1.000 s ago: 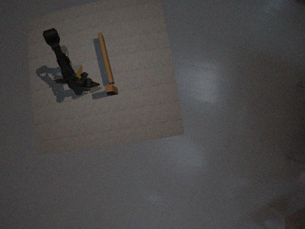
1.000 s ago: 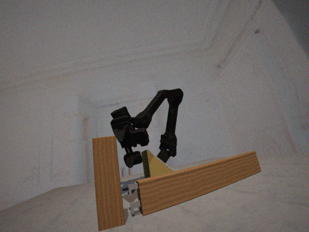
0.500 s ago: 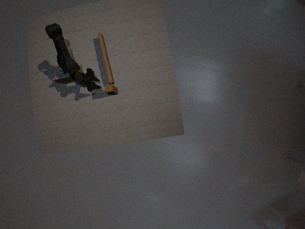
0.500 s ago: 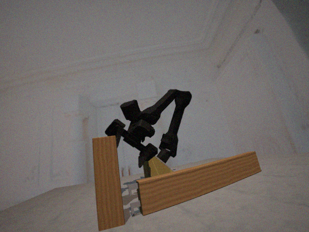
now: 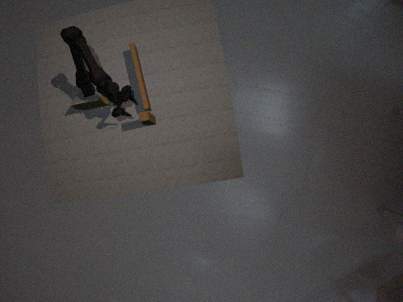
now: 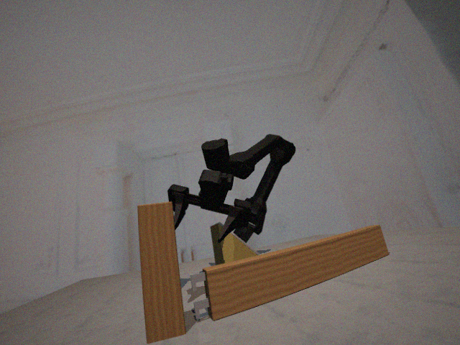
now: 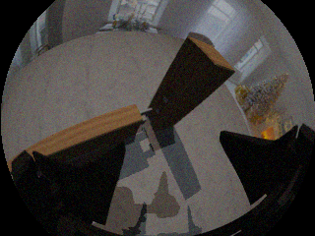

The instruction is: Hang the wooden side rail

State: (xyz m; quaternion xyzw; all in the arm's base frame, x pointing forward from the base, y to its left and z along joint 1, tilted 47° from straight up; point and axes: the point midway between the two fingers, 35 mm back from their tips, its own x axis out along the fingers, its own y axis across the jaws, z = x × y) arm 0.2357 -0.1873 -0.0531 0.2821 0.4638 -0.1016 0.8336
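The headboard post lies 60 mm ahead of my gripper tip, 70 mm to the right of it and 30 mm below it.
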